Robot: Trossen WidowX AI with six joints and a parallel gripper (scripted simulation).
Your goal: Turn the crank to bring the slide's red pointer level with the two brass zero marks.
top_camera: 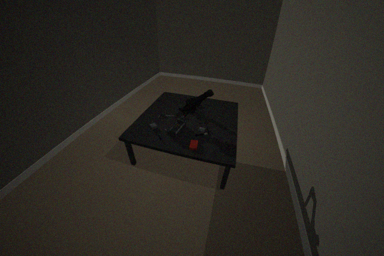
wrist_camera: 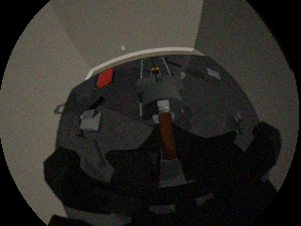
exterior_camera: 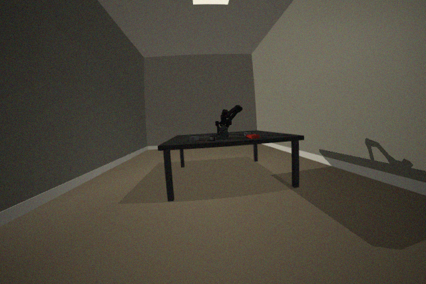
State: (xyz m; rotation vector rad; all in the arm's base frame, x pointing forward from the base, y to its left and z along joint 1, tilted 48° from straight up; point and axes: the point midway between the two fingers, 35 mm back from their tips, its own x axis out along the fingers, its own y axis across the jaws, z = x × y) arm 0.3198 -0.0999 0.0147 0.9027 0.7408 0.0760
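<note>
Right now my gripper tip is 160 mm short of the red pointer, 50 mm to the left of it and 10 mm above it. Round my gripper tip: crank handle: 20 mm behind, 20 mm above.
</note>
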